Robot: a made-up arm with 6 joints. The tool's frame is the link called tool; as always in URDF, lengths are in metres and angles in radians. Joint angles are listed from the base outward.
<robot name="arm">
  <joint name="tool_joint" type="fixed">
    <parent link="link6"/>
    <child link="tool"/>
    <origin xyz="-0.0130 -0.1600 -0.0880" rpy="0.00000 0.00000 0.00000"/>
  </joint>
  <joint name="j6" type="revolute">
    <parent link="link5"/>
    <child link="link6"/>
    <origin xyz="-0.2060 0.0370 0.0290" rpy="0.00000 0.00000 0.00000"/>
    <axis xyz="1 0 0"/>
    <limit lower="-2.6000" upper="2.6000"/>
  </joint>
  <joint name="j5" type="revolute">
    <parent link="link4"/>
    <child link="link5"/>
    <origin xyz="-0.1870 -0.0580 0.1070" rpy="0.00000 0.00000 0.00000"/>
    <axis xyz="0 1 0"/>
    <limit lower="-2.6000" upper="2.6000"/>
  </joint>
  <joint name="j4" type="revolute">
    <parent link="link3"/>
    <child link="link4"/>
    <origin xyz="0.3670 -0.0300 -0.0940" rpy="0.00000 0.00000 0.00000"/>
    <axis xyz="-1 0 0"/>
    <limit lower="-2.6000" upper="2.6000"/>
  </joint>
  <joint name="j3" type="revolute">
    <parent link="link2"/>
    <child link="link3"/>
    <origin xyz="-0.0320 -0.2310 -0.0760" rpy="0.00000 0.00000 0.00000"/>
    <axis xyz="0 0 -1"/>
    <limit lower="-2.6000" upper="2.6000"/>
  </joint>
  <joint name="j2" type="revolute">
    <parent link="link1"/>
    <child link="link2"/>
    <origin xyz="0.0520 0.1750 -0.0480" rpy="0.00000 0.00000 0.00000"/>
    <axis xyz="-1 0 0"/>
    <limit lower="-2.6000" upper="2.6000"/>
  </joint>
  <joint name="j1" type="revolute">
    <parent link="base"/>
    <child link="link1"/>
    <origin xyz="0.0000 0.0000 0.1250" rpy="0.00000 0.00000 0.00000"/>
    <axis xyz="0 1 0"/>
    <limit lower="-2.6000" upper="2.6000"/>
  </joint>
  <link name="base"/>
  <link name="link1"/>
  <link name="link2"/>
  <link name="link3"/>
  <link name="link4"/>
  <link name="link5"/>
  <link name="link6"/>
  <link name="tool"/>
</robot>
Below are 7 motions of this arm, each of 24 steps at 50 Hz.
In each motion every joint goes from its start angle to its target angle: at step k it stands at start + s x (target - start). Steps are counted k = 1, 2, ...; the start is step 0. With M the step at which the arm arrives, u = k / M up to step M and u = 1 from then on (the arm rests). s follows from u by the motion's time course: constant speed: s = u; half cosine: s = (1 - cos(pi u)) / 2; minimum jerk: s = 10 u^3 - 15 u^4 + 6 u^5.
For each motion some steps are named. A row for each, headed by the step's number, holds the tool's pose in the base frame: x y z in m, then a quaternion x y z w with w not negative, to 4 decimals.
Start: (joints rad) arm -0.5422 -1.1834 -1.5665 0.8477 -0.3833 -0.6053
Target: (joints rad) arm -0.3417 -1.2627 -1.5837 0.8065 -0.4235 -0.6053
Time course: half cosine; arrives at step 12
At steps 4, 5, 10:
4: 0.2578 0.0537 -0.0684 -0.0051 -0.9161 0.1076 0.3861
5: 0.2552 0.0572 -0.0748 0.0030 -0.9125 0.1062 0.3949
10: 0.2406 0.0742 -0.1036 0.0402 -0.8943 0.0967 0.4351

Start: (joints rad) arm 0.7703 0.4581 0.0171 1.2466 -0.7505 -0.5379
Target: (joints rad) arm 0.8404 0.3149 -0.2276 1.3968 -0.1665 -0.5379
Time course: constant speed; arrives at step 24
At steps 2, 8, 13, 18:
2: 0.0871 -0.1138 0.1991 -0.7103 -0.1121 0.4964 0.4863
8: 0.0706 -0.0845 0.1951 -0.7233 -0.0692 0.4926 0.4790
13: 0.0568 -0.0594 0.1924 -0.7338 -0.0349 0.4882 0.4711
18: 0.0428 -0.0337 0.1900 -0.7443 -0.0021 0.4825 0.4617

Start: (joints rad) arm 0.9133 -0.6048 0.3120 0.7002 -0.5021 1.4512
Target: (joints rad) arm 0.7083 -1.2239 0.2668 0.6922 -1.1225 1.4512
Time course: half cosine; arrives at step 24
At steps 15, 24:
15: -0.2569 0.2613 -0.3545 0.6823 -0.1017 -0.1573 0.7067
24: -0.1777 0.3457 -0.3904 0.7092 -0.2354 -0.1295 0.6518

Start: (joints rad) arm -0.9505 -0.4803 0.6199 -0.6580 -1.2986 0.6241
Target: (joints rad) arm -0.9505 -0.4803 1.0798 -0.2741 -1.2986 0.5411
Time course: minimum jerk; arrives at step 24
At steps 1, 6, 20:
1: 0.5579 -0.0182 -0.0132 0.5297 -0.8190 -0.1437 0.1673
6: 0.5562 -0.0310 -0.0286 0.5082 -0.8254 -0.1650 0.1820
20: 0.4971 -0.1078 -0.1647 0.3266 -0.8227 -0.3446 0.3126

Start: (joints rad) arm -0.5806 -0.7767 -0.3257 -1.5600 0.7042 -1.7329
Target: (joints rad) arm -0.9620 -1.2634 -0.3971 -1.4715 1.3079 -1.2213
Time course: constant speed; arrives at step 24
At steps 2, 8, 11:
2: 0.6265 -0.0446 -0.2297 0.1318 -0.4642 0.5262 0.7002
8: 0.6957 0.0524 -0.1523 0.1475 -0.4950 0.6164 0.5944
11: 0.7202 0.1015 -0.1063 0.1466 -0.5045 0.6590 0.5382

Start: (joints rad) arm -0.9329 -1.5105 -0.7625 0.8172 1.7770 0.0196
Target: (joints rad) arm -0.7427 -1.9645 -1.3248 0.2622 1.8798 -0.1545
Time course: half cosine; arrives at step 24
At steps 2, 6, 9, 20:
2: 0.1194 -0.0181 0.1323 -0.0688 0.0457 0.3464 0.9344
6: 0.1439 -0.0236 0.1258 -0.0816 0.0171 0.3996 0.9129
9: 0.1741 -0.0247 0.1199 -0.0975 -0.0229 0.4602 0.8821
20: 0.2597 0.0109 0.1286 -0.1597 -0.2117 0.6176 0.7404

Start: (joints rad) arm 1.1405 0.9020 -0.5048 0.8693 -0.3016 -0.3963
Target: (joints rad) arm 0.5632 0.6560 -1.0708 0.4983 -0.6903 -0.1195
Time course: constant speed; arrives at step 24
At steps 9, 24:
9: 0.2339 -0.1065 0.1444 -0.3742 0.0707 0.7019 0.6019
24: 0.2181 -0.1510 0.0271 -0.1247 -0.0467 0.6856 0.7157

